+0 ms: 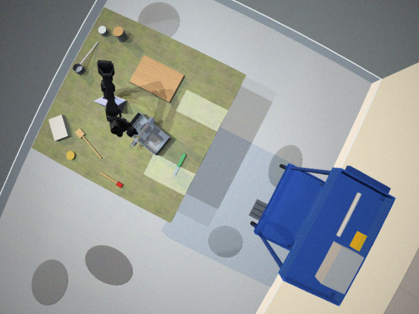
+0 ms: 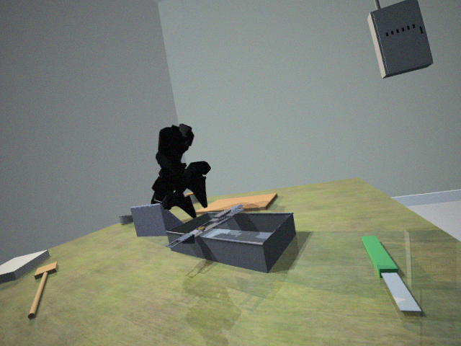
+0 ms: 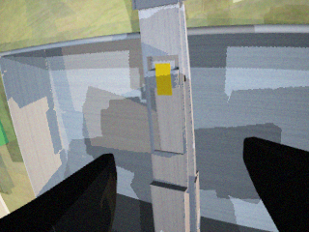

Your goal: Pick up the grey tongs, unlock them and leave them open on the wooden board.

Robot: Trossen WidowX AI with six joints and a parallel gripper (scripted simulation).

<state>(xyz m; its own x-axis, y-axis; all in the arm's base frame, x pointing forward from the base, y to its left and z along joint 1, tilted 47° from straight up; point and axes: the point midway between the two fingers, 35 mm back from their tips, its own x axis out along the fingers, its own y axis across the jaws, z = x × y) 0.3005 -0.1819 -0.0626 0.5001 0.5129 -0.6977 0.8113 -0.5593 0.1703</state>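
My gripper tip is now 30 mm to the left of the yellow lock piece, 30 mm above it and 10 mm short of it. Also, from my gripper tip: red-headed tool: 420 mm to the right, 90 mm below, 80 mm behind; then roasting tin: 70 mm below, 60 mm ahead, 20 mm to the left; then green-handled knife: 360 mm ahead, 130 mm to the right, 90 mm below.
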